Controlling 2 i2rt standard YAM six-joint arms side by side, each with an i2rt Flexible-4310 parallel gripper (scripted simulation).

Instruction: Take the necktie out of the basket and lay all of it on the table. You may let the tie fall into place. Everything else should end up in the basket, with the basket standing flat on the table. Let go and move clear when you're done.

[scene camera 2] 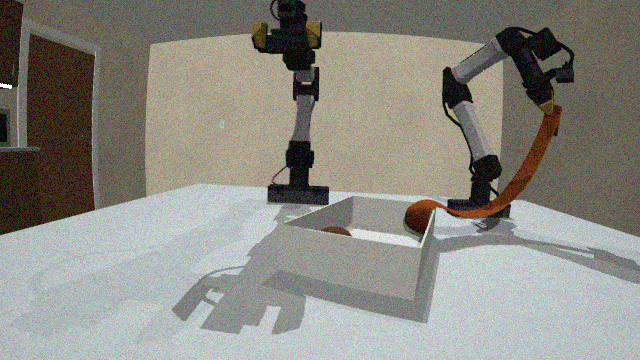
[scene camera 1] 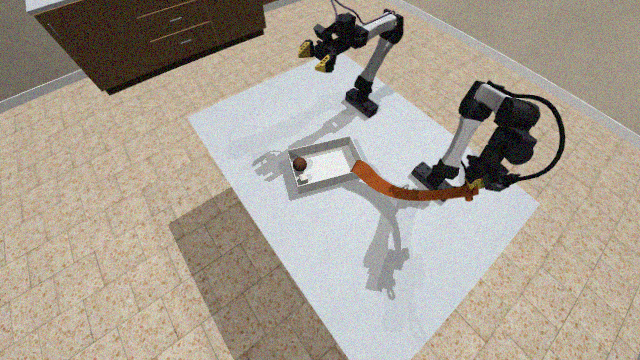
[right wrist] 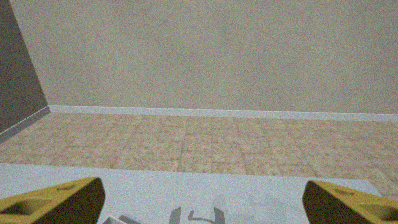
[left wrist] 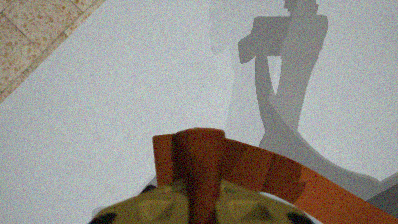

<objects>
my right gripper: scene camera 2 283, 25; scene camera 1; right wrist; not seen in the left wrist view (out of frame)
same spot on my right gripper: [right wrist: 87, 193] = [scene camera 1: 317, 65]
same spot on orange necktie: [left wrist: 201, 156] = [scene camera 2: 558, 105]
</objects>
